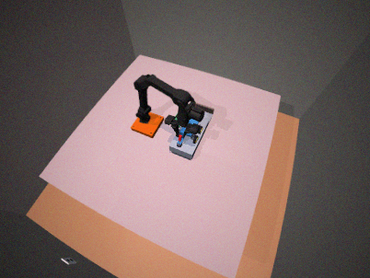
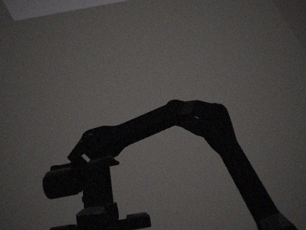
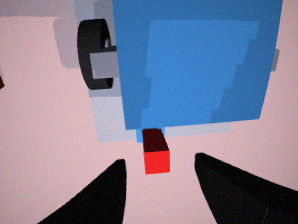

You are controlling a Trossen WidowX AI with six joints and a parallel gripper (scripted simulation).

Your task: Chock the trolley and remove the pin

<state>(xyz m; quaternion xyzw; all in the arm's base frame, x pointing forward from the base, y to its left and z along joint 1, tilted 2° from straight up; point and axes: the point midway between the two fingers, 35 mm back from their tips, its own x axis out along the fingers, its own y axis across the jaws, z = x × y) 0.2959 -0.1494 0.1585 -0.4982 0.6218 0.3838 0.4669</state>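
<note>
Right now the stop pin is 40 mm below my gripper tip and 10 mm to the right of it. The rest, counted from my gripper tip: ramp: 120 mm below, 90 mm to the left, 40 mm ahead; blue trolley: 80 mm to the left, 50 mm below, 40 mm ahead.
</note>
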